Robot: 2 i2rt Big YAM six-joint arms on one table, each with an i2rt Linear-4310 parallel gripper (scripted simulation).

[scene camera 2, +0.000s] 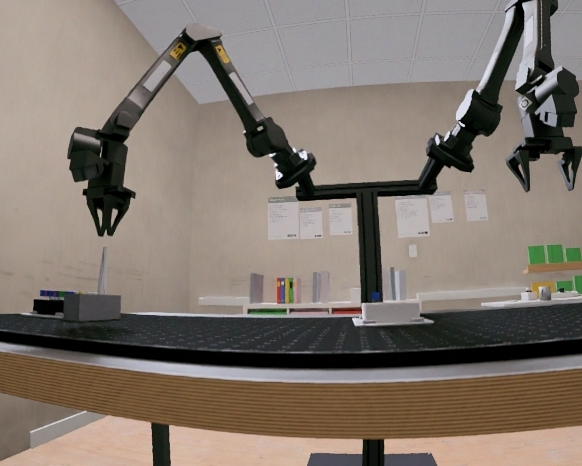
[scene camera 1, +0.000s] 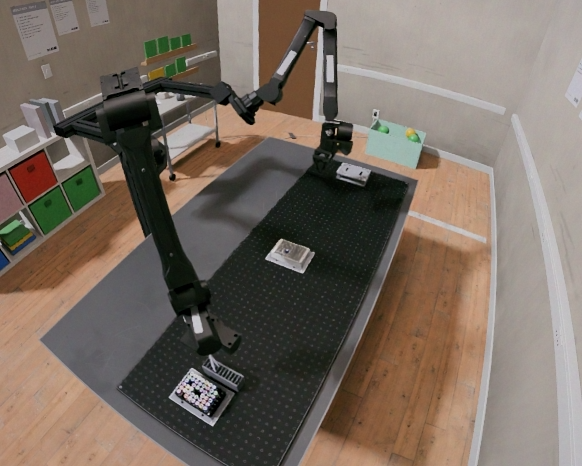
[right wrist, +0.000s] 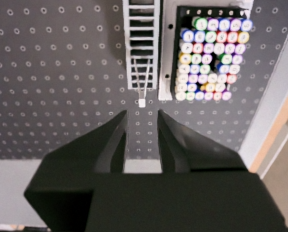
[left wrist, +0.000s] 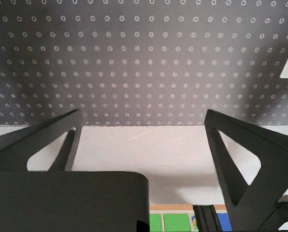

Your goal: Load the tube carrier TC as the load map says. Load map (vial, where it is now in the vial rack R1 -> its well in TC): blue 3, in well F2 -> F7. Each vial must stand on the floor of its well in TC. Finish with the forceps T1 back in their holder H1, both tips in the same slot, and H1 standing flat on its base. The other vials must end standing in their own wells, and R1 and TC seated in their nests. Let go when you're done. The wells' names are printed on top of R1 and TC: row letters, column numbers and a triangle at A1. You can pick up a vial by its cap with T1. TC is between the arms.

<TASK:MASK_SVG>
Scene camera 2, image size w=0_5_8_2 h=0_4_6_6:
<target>my left gripper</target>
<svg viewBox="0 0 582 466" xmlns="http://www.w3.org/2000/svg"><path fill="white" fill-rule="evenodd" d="M505 159L506 166L519 180L524 191L529 192L529 162L539 160L540 154L557 155L561 152L566 152L562 154L563 158L557 161L568 191L574 189L577 170L582 158L582 146L573 146L571 137L525 137Z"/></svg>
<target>my right gripper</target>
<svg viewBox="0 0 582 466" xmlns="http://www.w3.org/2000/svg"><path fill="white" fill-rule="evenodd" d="M125 169L123 170L122 185L116 184L83 189L82 195L86 196L86 204L94 220L97 234L100 237L104 236L105 231L107 231L107 236L113 236L118 224L129 209L131 198L136 199L136 192L122 186L124 185ZM115 209L118 211L118 213L115 217L113 225L111 226L112 211ZM97 209L102 211L101 227Z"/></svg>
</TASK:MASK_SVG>
